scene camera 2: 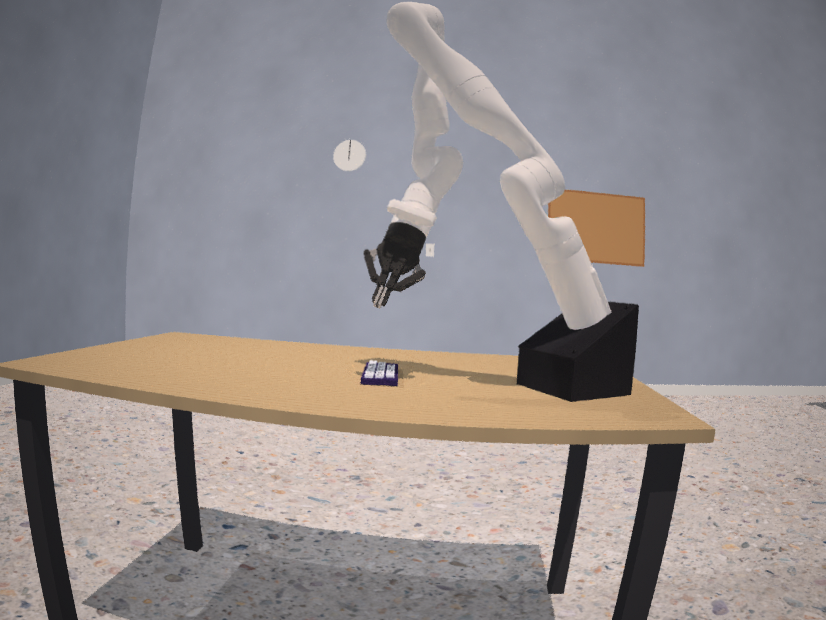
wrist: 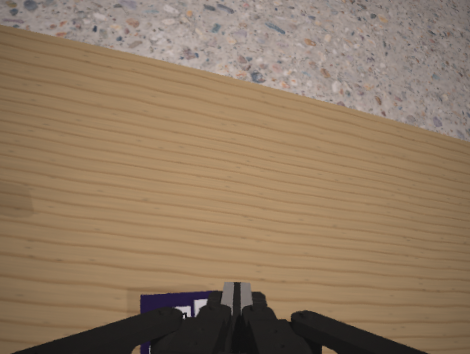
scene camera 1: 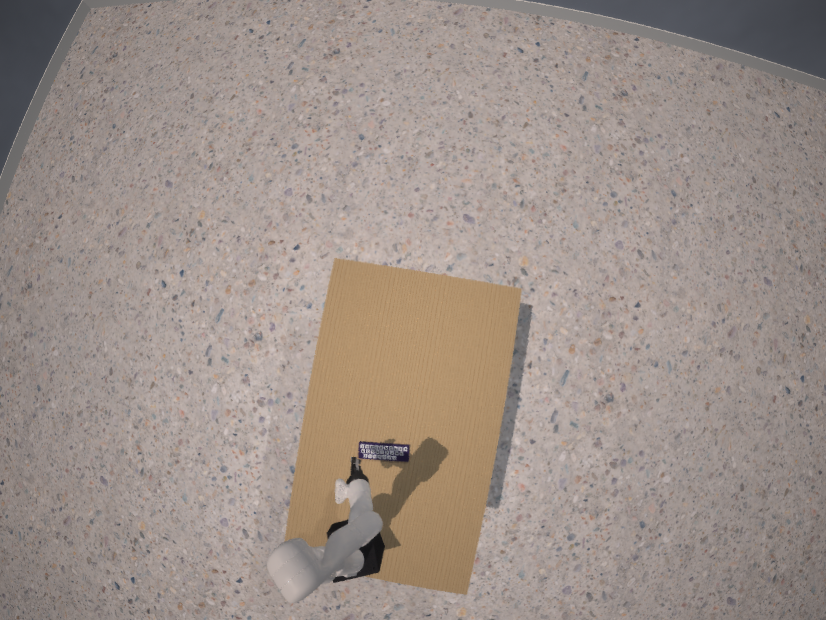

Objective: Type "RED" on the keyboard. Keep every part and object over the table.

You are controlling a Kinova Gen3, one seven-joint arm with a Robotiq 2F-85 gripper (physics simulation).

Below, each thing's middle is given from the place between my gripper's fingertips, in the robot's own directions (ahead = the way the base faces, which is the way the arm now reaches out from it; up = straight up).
I see my gripper 14 cm above the keyboard (scene camera 1: 378, 451), 10 cm to the left of it and 1 cm short of it.
